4 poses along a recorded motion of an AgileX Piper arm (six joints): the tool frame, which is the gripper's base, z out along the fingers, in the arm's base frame.
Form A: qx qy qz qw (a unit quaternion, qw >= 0); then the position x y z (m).
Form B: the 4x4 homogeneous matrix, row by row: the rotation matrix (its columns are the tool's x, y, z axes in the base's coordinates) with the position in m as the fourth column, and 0 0 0 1 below. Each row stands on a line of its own. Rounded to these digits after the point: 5 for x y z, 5 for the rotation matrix.
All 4 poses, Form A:
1: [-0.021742, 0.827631, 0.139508, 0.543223, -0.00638, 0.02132, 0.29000]
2: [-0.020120, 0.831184, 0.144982, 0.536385, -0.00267, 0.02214, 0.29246]
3: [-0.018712, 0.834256, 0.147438, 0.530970, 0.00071, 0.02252, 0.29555]
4: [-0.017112, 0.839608, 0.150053, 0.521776, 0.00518, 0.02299, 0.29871]
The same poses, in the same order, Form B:
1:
-0.40887, -0.18756, 0.89311, -0.00638
0.11558, 0.96013, 0.25454, 0.02132
-0.90524, 0.20730, -0.37089, 0.29000
0, 0, 0, 1

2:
-0.42377, -0.18898, 0.88583, -0.00267
0.12209, 0.95715, 0.26260, 0.02214
-0.89750, 0.21943, -0.38254, 0.29246
0, 0, 0, 1

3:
-0.43544, -0.18779, 0.88041, 0.00071
0.12535, 0.95582, 0.26587, 0.02252
-0.89145, 0.22613, -0.39267, 0.29555
0, 0, 0, 1

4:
-0.45491, -0.18532, 0.87104, 0.00518
0.12785, 0.95438, 0.26983, 0.02299
-0.88131, 0.23411, -0.41047, 0.29871
0, 0, 0, 1

